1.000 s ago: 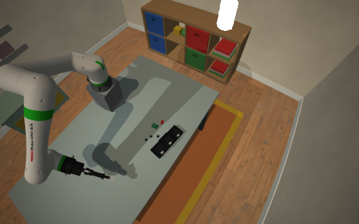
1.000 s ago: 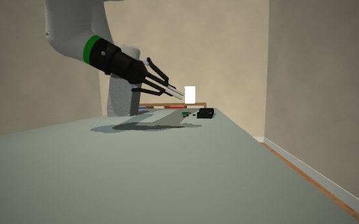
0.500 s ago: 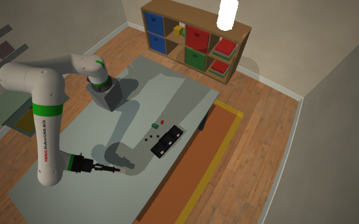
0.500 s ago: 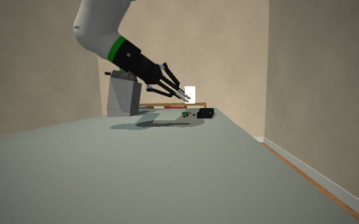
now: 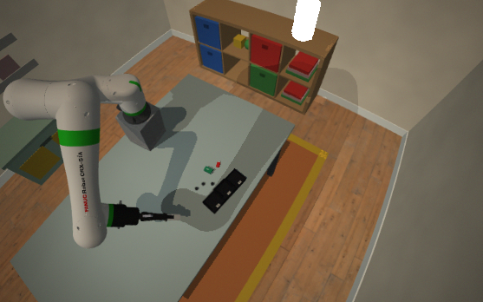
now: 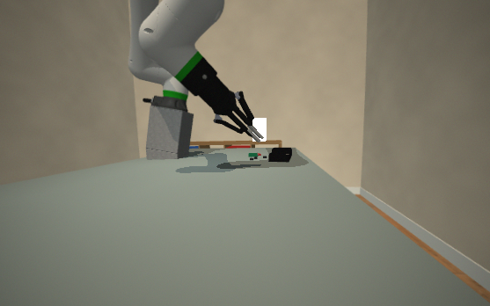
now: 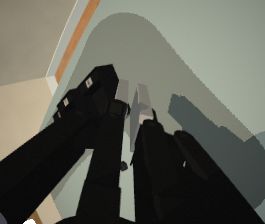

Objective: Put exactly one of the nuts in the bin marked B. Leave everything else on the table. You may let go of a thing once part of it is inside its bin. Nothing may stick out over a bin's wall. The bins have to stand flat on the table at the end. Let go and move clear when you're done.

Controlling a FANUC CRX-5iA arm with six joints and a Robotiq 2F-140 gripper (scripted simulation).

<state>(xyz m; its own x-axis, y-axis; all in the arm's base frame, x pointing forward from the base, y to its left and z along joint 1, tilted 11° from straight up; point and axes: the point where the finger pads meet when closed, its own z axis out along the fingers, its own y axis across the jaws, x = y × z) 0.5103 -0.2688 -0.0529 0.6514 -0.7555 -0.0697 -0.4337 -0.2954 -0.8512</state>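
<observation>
Now: the green part 60 mm behind my hand, 320 mm to the left of it and 110 mm below it. From my hand the other things lie so: small red part (50 mm behind, 380 mm to the left, 120 mm below).
</observation>
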